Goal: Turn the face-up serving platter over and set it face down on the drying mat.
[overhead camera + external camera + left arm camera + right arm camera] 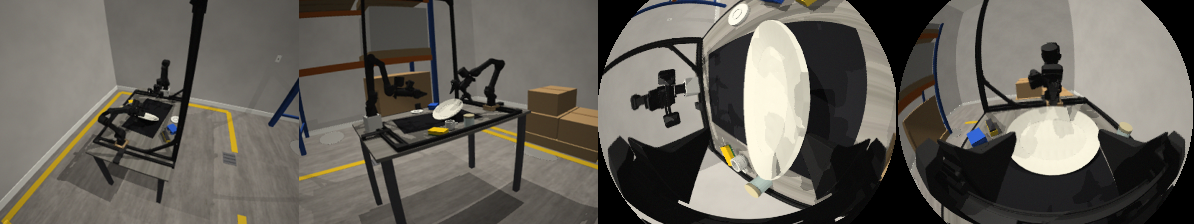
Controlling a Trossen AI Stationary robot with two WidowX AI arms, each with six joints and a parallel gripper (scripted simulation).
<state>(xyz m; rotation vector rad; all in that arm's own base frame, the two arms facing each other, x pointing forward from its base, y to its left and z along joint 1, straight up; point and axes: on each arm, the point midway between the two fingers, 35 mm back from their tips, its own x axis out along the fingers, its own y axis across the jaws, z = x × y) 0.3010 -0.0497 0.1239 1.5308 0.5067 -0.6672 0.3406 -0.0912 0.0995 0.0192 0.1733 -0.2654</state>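
Now: left hand 11 cm above the white serving platter and 8 cm to the left of it. From my left hand the other things lie so: black drying mat (18 cm to the right, 16 cm below); mug (26 cm ahead, 18 cm to the right, 13 cm below); yellow-black item (30 cm behind, 14 cm below, 3 cm to the left).
The white serving platter is 20 cm to the left of my right hand and 16 cm below it. Round my right hand: yellow sponge (30 cm ahead, 19 cm below); then black drying mat (21 cm below, 10 cm to the left, 1 cm behind); then mug (26 cm ahead, 18 cm below, 10 cm to the left).
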